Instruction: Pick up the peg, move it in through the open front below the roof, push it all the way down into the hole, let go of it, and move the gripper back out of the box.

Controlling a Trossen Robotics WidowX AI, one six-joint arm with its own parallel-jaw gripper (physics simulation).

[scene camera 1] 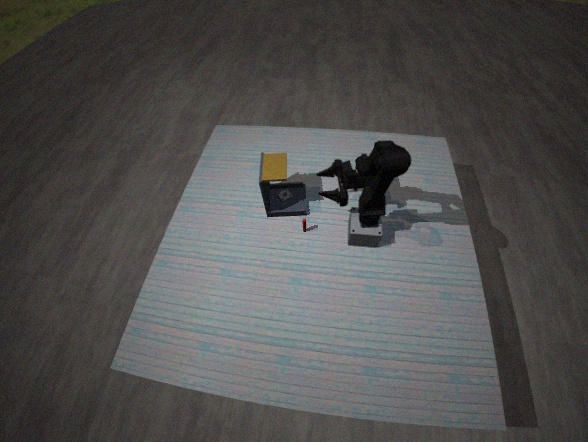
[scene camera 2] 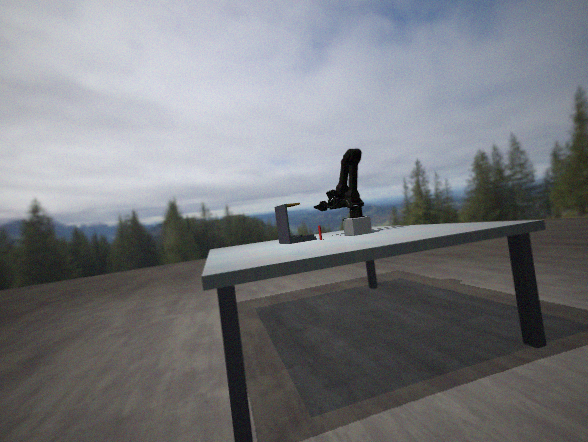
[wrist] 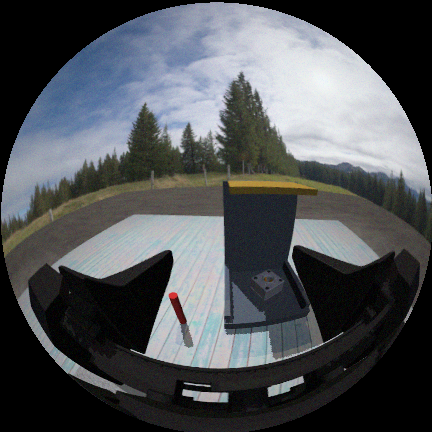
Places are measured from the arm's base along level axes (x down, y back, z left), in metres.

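Where they show: gripper, fingertip midpoint: (scene camera 1: 317,183) (scene camera 2: 317,206) (wrist: 234,255); arm's base, origin of the base link: (scene camera 1: 368,219) (scene camera 2: 356,217).
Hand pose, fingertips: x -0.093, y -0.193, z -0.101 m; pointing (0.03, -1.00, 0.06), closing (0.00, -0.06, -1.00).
Note:
Each offset is from my fingertips to the top centre of the thing. "spot": to the spot under its first point. Level surfaces: height alone.
A red peg @[dx +0.112, dy -0.051, dz +0.087 m] (scene camera 1: 304,225) (scene camera 2: 320,233) (wrist: 177,308) stands upright on the table, just outside the box's near corner. The dark box @[dx -0.033, dy -0.131, dz -0.066 m] (scene camera 1: 264,200) (scene camera 2: 283,225) (wrist: 257,230) has a tall back wall, a low tray floor and a yellow roof @[spot: dx -0.033, dy -0.161, dz -0.061 m] (scene camera 1: 274,166) (scene camera 2: 293,204) (wrist: 270,188). A grey square block with the hole @[dx +0.150, dy -0.139, dz -0.075 m] (scene camera 1: 284,194) (wrist: 267,283) sits on the box floor, and the hole shows no peg in it. My gripper (scene camera 1: 322,184) (wrist: 234,255) is open and empty, above the table in front of the box's open side. In the wrist view the peg appears near the left finger.
The arm's grey base (scene camera 1: 365,236) (scene camera 2: 357,226) stands on the striped table top @[dx +0.192 m] (scene camera 1: 300,310) (scene camera 2: 260,257), to the right of the peg in both scene views. Low side rims edge the box floor. The roof juts forward from the top of the back wall.

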